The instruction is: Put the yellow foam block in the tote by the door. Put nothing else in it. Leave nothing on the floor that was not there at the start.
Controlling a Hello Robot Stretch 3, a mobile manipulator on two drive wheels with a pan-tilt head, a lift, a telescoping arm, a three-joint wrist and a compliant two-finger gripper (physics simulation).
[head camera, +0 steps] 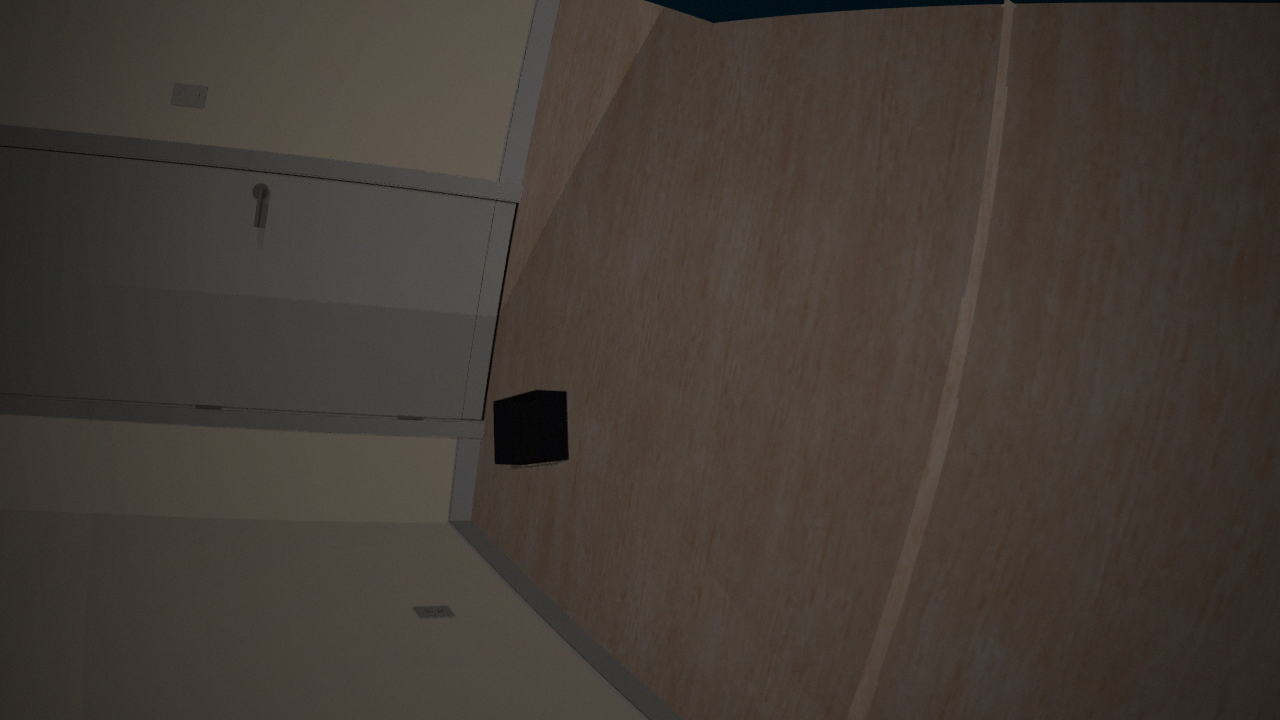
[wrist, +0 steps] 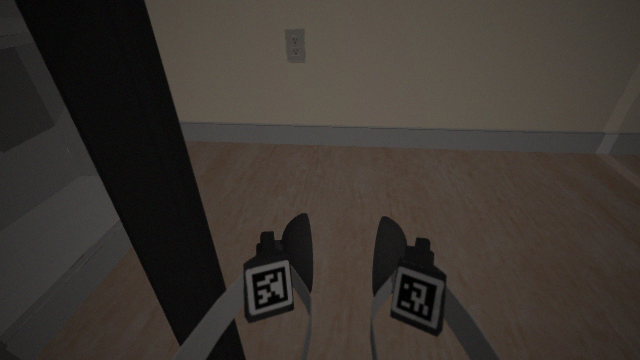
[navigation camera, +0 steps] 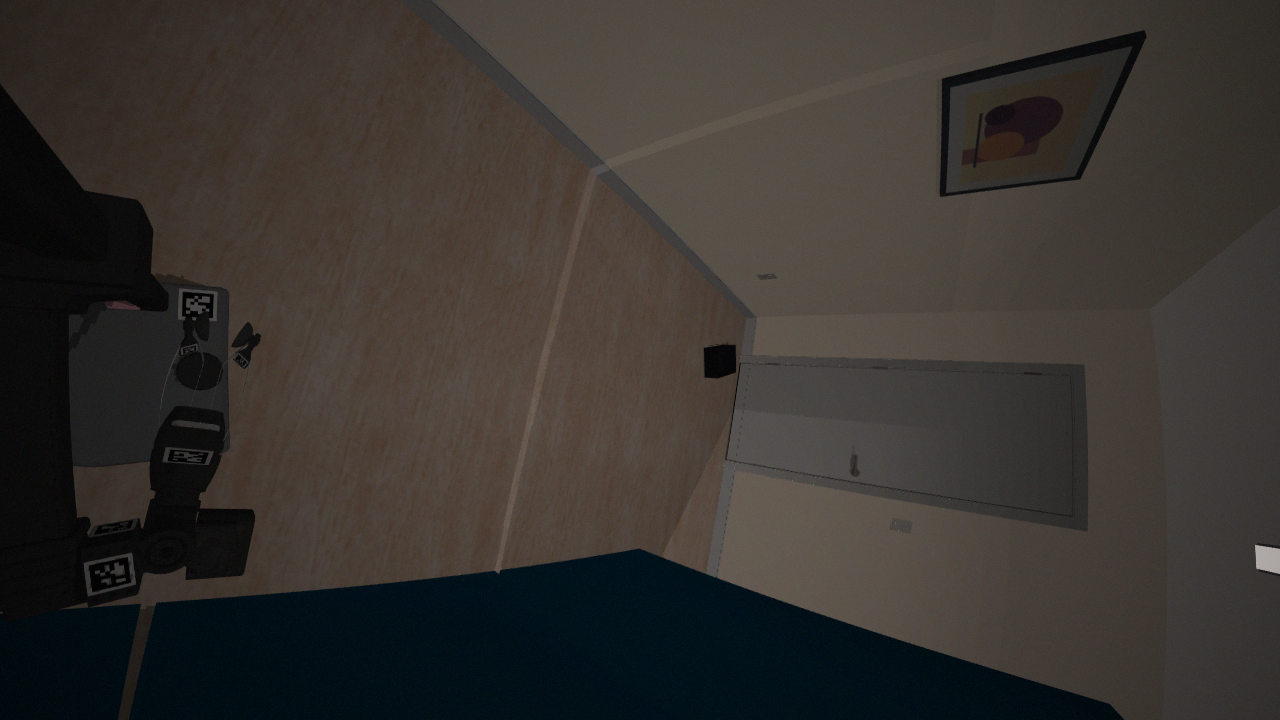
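Seen in the pictures: gripper, between the fingertips: (wrist: pixel 343 241) (navigation camera: pixel 227 318); robot's base, origin of its link: (navigation camera: pixel 199 367).
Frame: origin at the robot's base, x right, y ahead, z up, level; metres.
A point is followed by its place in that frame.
A small black box-shaped tote (head camera: pixel 530 428) @[x -0.011, y 2.585, z 0.003 m] (navigation camera: pixel 718 360) @[x -0.013, y 2.570, z 0.000 m] stands on the floor beside the grey door; its inside cannot be made out. The yellow foam block does not show in these views. My gripper (navigation camera: pixel 220 333) @[x -0.091, y 0.038, z 0.507 m] (wrist: pixel 343 241) @[x -0.091, y 0.038, z 0.507 m] is open, with bare floor seen between its fingertips in the wrist view. In the navigation camera view it hangs over the edge of my grey base, far from the tote.
The grey door (head camera: pixel 250 295) @[x 0.367, y 2.853, z 0.908 m] (navigation camera: pixel 904 429) @[x 0.386, y 2.846, z 1.191 m] is shut. A large dark blue surface (navigation camera: pixel 537 644) @[x 0.724, y 0.606, z 0.473 m] borders the wood floor (head camera: pixel 760 358) @[x 0.156, y 1.516, z 0.001 m]. In the wrist view, a black post (wrist: pixel 135 150) stands at left, before pale grey shelving (wrist: pixel 55 220) @[x -0.714, y -0.579, z 0.100 m]. A framed picture (navigation camera: pixel 1020 129) @[x -0.786, y 1.553, z 1.548 m] hangs on a wall.
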